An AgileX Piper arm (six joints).
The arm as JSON. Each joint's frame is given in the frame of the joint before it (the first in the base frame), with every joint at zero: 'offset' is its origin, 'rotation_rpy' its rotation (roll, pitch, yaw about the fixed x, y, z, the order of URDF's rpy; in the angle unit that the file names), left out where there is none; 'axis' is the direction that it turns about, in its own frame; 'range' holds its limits. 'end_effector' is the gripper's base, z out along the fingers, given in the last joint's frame.
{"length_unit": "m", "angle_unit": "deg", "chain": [
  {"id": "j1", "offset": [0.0, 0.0, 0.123], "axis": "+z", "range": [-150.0, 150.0]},
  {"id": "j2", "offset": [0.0, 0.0, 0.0], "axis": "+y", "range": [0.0, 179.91]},
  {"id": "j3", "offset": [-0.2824, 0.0, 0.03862], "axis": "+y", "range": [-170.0, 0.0]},
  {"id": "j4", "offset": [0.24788, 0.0, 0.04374], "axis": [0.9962, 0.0, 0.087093], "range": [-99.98, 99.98]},
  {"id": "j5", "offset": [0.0, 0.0, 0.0], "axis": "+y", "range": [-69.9, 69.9]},
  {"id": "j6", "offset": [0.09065, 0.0, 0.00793], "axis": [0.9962, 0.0, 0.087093], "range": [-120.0, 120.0]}
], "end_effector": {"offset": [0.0, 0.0, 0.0], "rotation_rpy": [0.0, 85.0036, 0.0]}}
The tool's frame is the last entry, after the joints.
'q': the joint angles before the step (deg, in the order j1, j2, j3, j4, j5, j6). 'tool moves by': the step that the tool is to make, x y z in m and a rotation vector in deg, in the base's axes. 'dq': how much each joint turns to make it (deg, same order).
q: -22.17, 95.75, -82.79, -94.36, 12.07, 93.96
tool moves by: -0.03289, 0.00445, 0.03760, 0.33, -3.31, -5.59
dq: 0.00, -6.18, -0.23, 14.12, 5.63, -12.50
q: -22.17, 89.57, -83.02, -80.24, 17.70, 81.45
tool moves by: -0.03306, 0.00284, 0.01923, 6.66, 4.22, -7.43
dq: 0.00, -4.55, -2.15, 25.47, 12.25, -22.88
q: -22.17, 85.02, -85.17, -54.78, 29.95, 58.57
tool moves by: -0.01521, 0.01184, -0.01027, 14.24, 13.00, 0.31
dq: -0.01, -0.94, -3.21, 26.08, 16.84, -22.24
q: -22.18, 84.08, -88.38, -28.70, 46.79, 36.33
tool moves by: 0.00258, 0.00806, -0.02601, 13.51, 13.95, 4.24
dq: -0.80, 3.16, -2.71, 15.08, 15.10, -12.20
